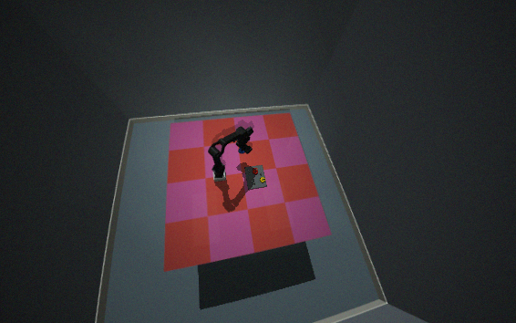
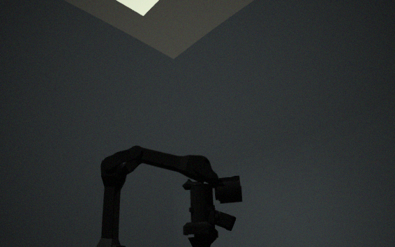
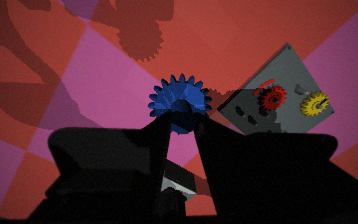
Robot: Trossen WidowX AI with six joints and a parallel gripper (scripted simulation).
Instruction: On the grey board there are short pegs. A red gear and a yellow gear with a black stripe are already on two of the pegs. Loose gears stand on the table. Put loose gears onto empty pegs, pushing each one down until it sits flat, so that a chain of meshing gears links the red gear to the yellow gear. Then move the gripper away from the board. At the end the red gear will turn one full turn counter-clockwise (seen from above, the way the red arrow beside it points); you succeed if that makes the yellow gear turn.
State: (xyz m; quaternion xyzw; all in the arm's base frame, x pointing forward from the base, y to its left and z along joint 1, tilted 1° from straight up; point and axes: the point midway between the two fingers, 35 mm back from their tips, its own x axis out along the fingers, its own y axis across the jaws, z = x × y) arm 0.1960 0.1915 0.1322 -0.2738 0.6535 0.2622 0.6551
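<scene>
The yellow gear is 18 cm ahead of my gripper tip, 23 cm to the right of it and 13 cm below it. From my gripper tip the other things lie so: red gear (12 cm ahead, 16 cm to the right, 14 cm below); red arrow (12 cm ahead, 12 cm to the right, 14 cm below); blue gear (1 cm below).
</scene>
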